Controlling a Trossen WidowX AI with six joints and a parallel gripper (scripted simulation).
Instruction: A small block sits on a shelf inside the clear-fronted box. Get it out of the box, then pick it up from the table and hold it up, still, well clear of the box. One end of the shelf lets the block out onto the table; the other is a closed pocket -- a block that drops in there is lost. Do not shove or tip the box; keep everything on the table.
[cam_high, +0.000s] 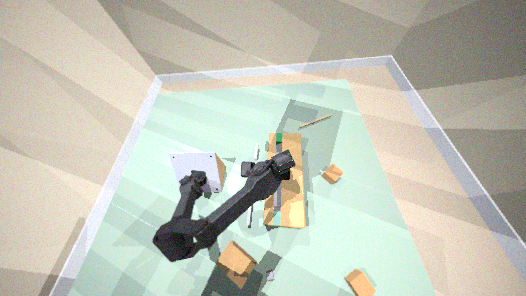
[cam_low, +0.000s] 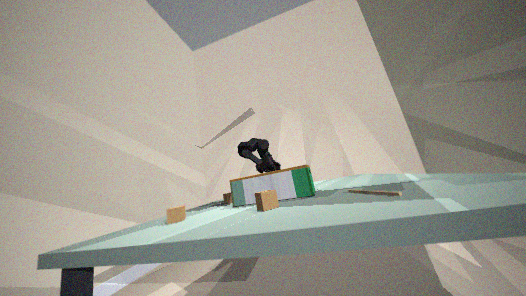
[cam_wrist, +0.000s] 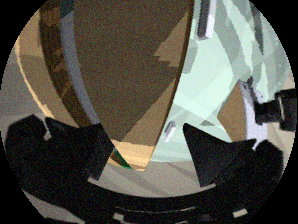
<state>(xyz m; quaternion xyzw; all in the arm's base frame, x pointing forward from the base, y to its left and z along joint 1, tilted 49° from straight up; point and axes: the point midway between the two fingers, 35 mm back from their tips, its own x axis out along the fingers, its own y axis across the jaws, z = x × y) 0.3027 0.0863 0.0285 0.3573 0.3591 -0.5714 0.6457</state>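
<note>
Now: the blue-violet block 5 cm ahead of my gripper tip and 2 cm to the left of it. From my gripper tip the other things lie so: box 4 cm ahead, 2 cm to the right, 2 cm below; then thin wooden stick 24 cm ahead, 35 cm to the left, 8 cm below.
</note>
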